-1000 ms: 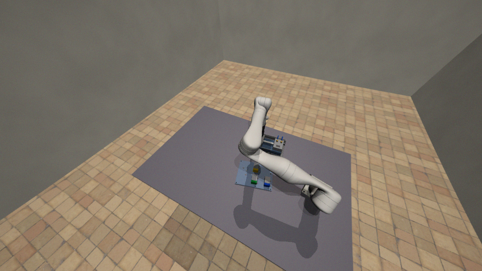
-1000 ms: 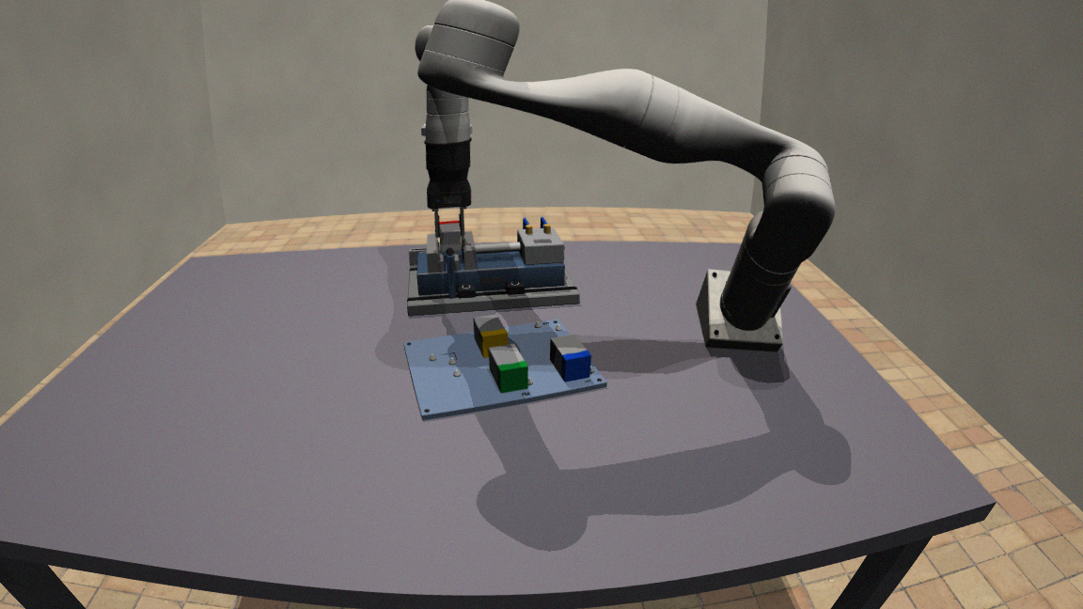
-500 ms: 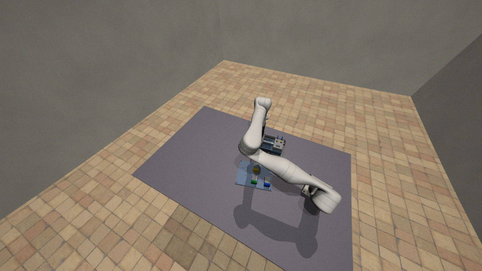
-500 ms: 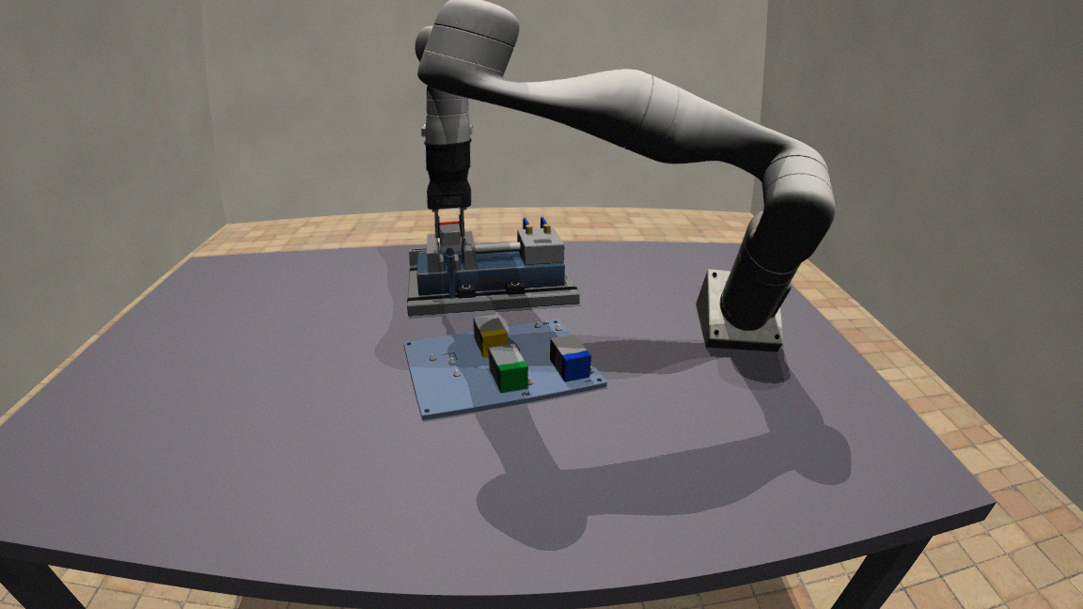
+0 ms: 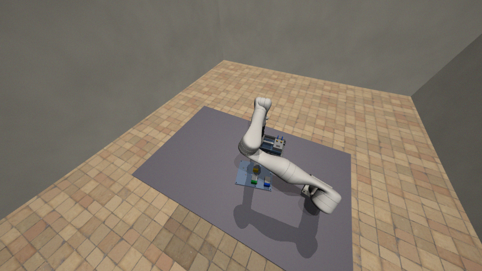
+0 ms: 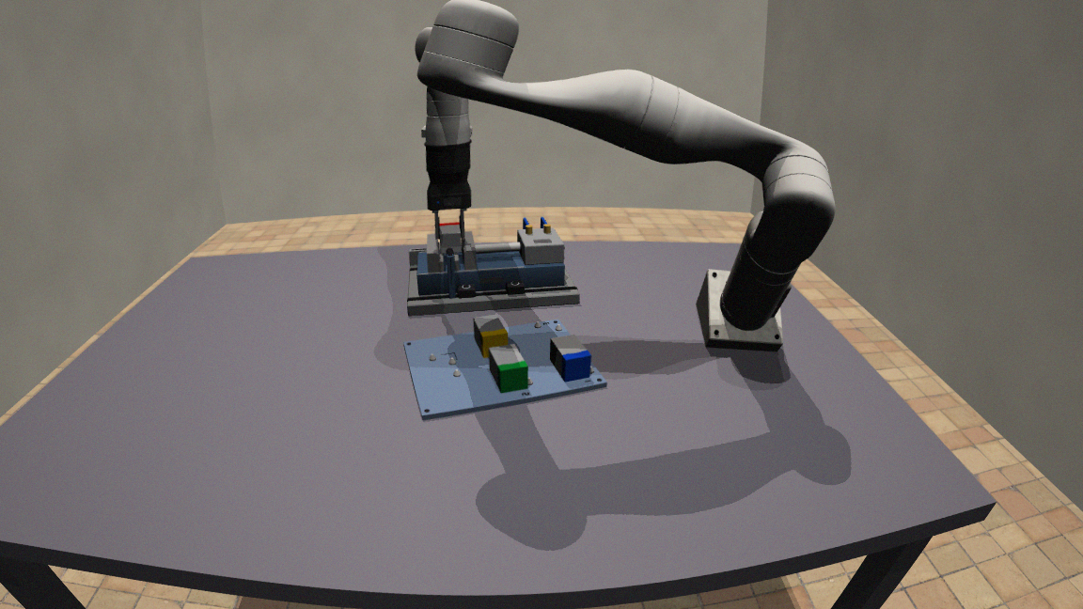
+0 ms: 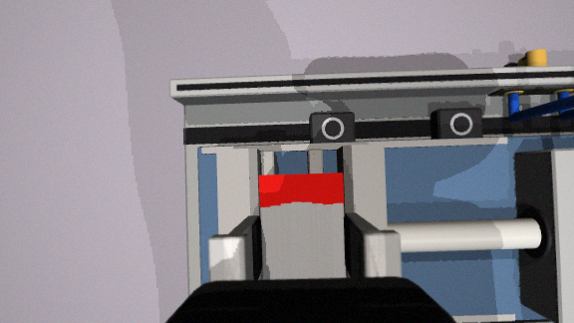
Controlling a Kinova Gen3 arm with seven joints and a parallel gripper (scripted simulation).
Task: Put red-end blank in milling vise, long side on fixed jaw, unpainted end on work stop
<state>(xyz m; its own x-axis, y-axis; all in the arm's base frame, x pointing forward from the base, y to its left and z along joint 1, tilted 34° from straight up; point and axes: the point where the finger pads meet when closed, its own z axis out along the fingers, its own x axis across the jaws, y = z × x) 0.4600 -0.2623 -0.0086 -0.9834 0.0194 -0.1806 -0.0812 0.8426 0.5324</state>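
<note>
Right now the red-ended blank is 2 cm below my hand. Round my hand: work stop (5 cm to the left, 3 cm below); then sliding jaw (3 cm behind, 4 cm below); then fixed jaw (3 cm ahead, 1 cm to the left, 4 cm below).
</note>
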